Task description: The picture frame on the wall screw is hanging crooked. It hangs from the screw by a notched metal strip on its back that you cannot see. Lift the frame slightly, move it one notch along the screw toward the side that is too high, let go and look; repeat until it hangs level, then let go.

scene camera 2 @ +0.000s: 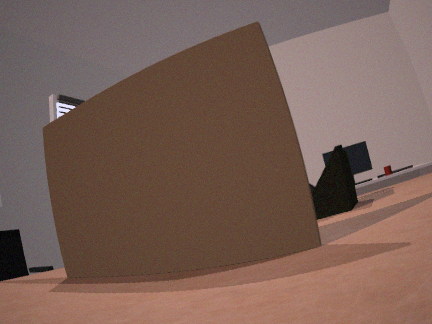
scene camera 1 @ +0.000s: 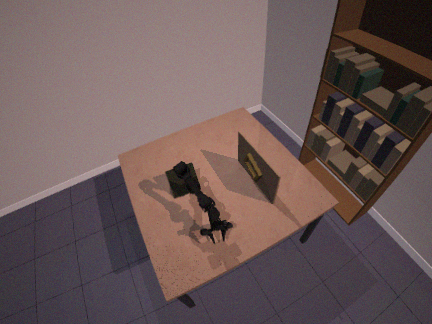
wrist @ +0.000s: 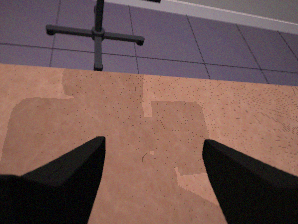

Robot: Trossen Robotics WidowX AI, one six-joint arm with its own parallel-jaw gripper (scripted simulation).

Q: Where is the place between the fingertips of the gripper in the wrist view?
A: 155,146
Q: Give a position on a wall panel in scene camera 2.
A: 193,162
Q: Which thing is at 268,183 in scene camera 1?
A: A wall panel.
